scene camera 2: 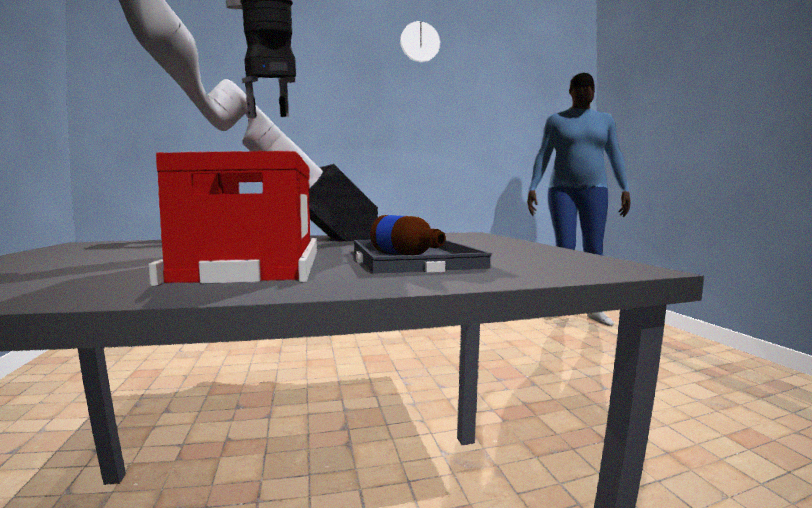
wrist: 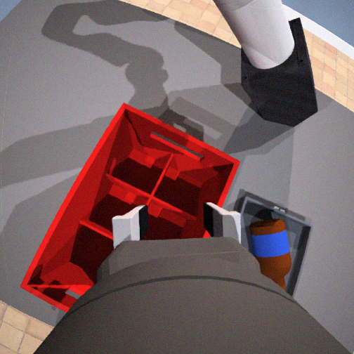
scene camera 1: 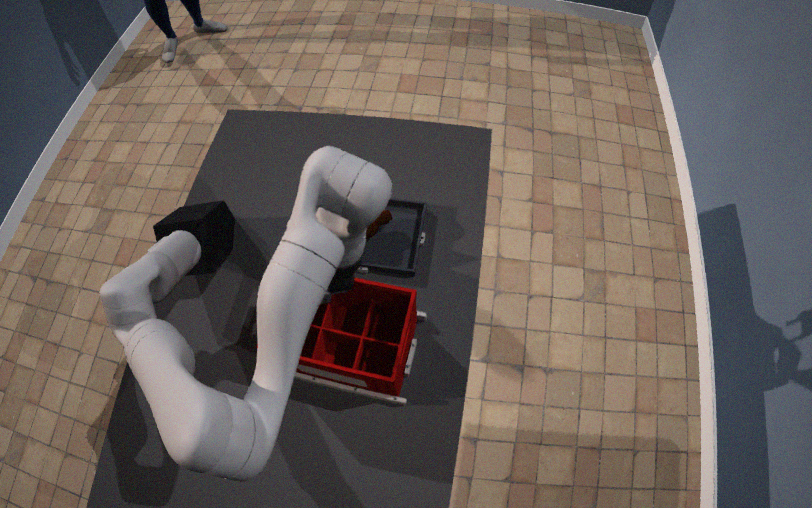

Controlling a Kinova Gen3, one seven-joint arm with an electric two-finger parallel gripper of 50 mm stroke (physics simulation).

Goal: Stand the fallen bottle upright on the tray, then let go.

dark tray: scene camera 2; wrist 298, 231; scene camera 1
same spot on dark tray: point(scene camera 2: 457, 256) = point(scene camera 1: 423, 222)
